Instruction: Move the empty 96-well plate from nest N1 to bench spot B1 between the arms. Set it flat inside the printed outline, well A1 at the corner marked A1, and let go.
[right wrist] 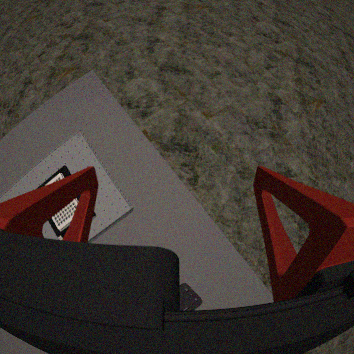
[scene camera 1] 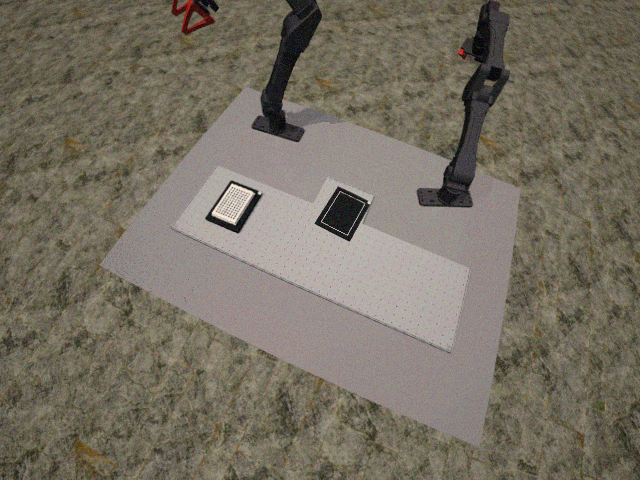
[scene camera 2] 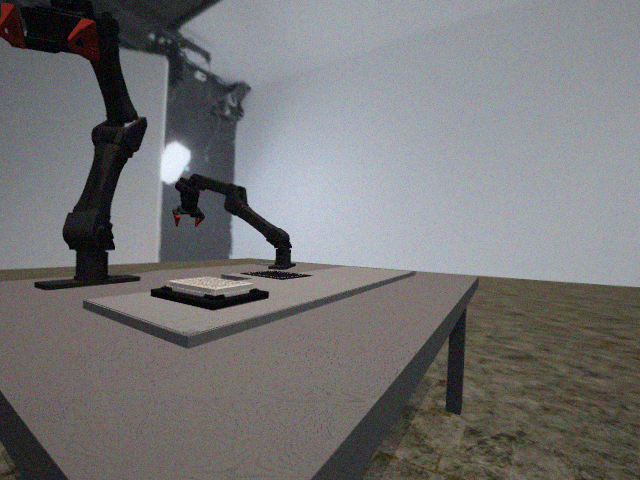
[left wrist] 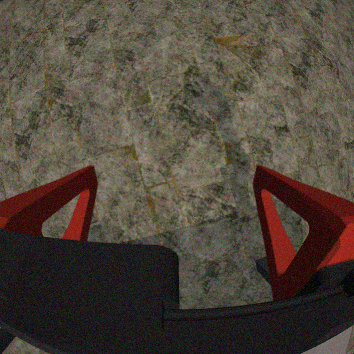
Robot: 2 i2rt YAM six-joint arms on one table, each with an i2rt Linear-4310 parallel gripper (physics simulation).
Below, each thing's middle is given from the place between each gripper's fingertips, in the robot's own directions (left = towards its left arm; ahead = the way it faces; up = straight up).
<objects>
Now: the white well plate [scene camera 2: 205, 285] 210 mm ahead of my right hand, 210 mm to the left of it and 400 mm below it.
My left gripper is now 970 mm short of the white well plate, 550 mm to the left of it and 140 mm above it.
</objects>
